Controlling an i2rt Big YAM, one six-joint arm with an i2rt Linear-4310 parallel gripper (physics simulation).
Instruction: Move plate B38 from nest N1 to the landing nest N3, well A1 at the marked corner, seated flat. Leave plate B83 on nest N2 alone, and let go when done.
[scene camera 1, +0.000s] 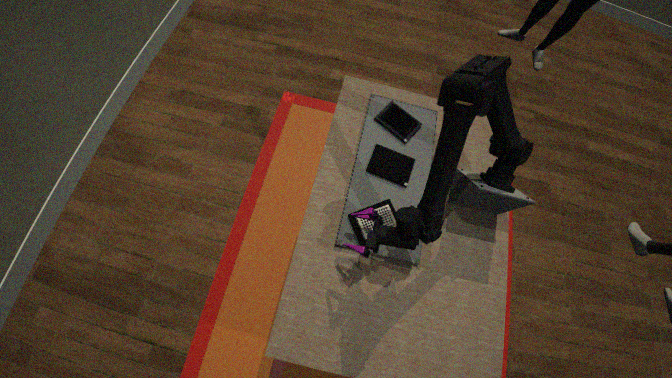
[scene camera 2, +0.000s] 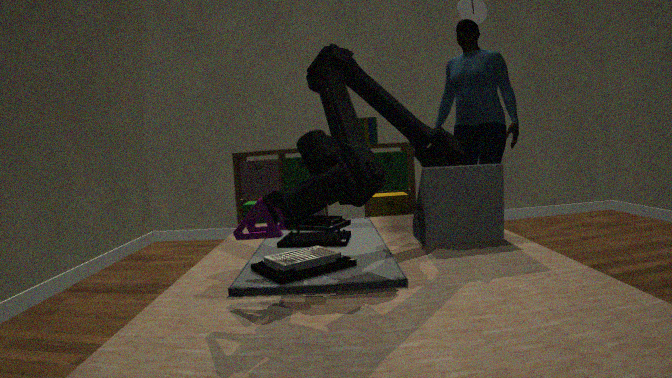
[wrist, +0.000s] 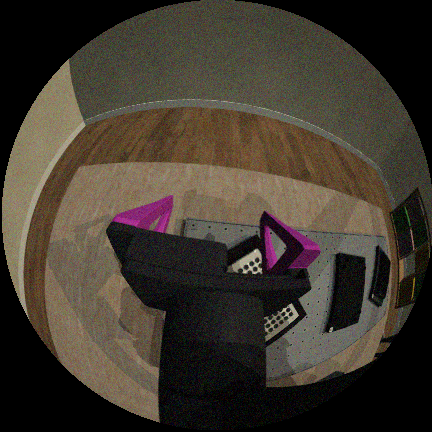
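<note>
A white plate with dark wells (scene camera 1: 385, 215) (scene camera 2: 302, 256) (wrist: 280, 320) lies in the black nest (scene camera 2: 280, 276) at the near end of the grey board; its label is not readable. A middle black nest (scene camera 1: 390, 165) (scene camera 2: 315, 239) (wrist: 346, 292) and a far black nest (scene camera 1: 397, 121) (scene camera 2: 325, 221) (wrist: 381, 275) stand beyond it, each with a small white corner dot in the scene camera 1 view. I cannot tell whether a dark plate sits in either. My gripper (scene camera 1: 359, 231) (wrist: 218, 207) is open and empty, its magenta fingers tilted above the near nest's outer side; the gripper body hides part of the white plate.
The perforated grey board (scene camera 1: 425, 130) (scene camera 2: 385, 280) (wrist: 320, 310) carries the nests on a wooden table (scene camera 1: 450, 320) (scene camera 2: 450, 325). The arm's grey base block (scene camera 2: 462, 205) stands beside the board. A person (scene camera 2: 475, 95) stands behind it. A cabinet (scene camera 2: 236, 185) is at the back.
</note>
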